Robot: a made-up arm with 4 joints. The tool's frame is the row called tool.
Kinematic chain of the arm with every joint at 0, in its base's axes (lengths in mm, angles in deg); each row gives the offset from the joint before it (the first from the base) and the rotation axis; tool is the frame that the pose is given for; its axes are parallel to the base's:
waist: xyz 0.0 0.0 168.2 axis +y
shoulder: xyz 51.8 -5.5 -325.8 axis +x
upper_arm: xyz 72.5 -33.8 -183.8 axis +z
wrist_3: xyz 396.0 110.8 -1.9 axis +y
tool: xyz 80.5 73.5 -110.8
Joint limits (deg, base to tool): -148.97..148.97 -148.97..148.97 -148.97..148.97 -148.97..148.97
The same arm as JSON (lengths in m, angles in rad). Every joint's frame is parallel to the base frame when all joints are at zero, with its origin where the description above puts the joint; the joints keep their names.
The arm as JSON. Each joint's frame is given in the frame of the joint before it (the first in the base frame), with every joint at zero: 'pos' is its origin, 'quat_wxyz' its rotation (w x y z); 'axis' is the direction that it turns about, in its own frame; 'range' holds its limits. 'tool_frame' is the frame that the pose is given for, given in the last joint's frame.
{"length_unit": "m", "angle_unit": "rad", "joints": [{"joint": "waist", "pos": [0.0, 0.0, 0.1682], "quat_wxyz": [1.0, 0.0, 0.0, 0.0], "axis": [0.0, 1.0, 0.0], "range": [-2.6, 2.6]}, {"joint": "shoulder", "pos": [0.0518, -0.0055, -0.3258], "quat_wxyz": [1.0, 0.0, 0.0, 0.0], "axis": [1.0, 0.0, 0.0], "range": [-2.6, 2.6]}, {"joint": "upper_arm", "pos": [0.0725, -0.0338, -0.1838], "quat_wxyz": [1.0, 0.0, 0.0, 0.0], "axis": [0.0, 0.0, 1.0], "range": [-2.6, 2.6]}, {"joint": "wrist_3", "pos": [0.396, 0.1108, -0.0019], "quat_wxyz": [1.0, 0.0, 0.0, 0.0], "axis": [0.0, 1.0, 0.0], "range": [-2.6, 2.6]}], "tool_frame": {"pos": [0.0805, 0.0735, -0.1108], "quat_wxyz": [1.0, 0.0, 0.0, 0.0]}}
